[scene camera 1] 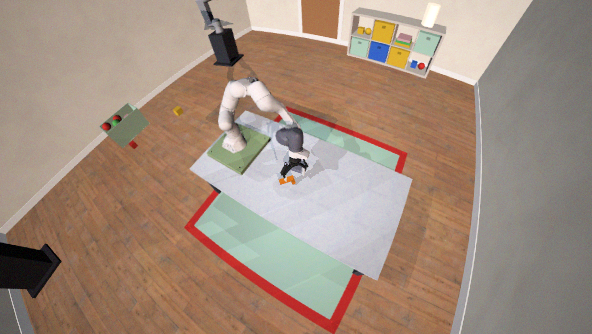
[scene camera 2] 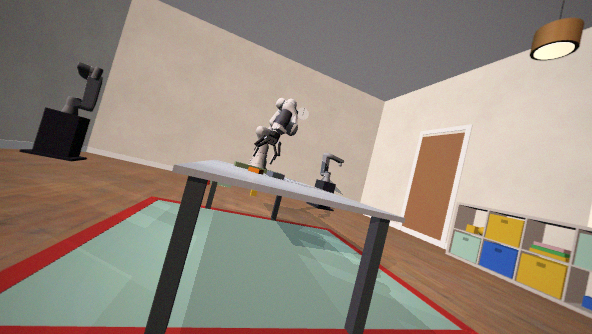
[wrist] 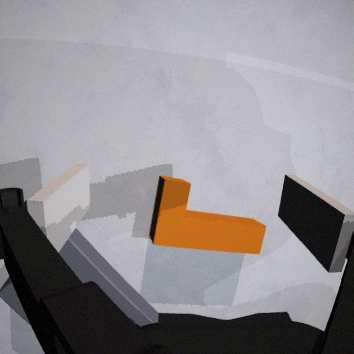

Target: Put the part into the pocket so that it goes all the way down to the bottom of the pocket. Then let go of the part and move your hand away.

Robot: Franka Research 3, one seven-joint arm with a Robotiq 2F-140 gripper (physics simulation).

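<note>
The part is an orange L-shaped block point(scene camera 1: 287, 180) point(scene camera 2: 255, 170) point(wrist: 205, 232). It lies flat on the table. My gripper point(scene camera 1: 295, 175) point(scene camera 2: 264, 157) point(wrist: 187, 190) is open and empty, pointing down above the part. In the wrist view the part shows between the two spread fingers, with a gap on each side. The pocket is in a grey-blue block point(scene camera 2: 275, 174) point(wrist: 112, 280) close beside the part. In the wrist view a side of this block shows at the lower left, partly behind a finger. Its opening is hidden, and the gripper covers much of it in scene camera 1.
The pale table point(scene camera 1: 350, 210) point(scene camera 2: 215, 168) stands on a green mat with a red border point(scene camera 1: 255, 270). The arm's green base plate point(scene camera 1: 255, 150) is at one end of the table. A shelf unit point(scene camera 1: 390, 18) and a black pedestal point(scene camera 1: 225, 45) stand away from the table.
</note>
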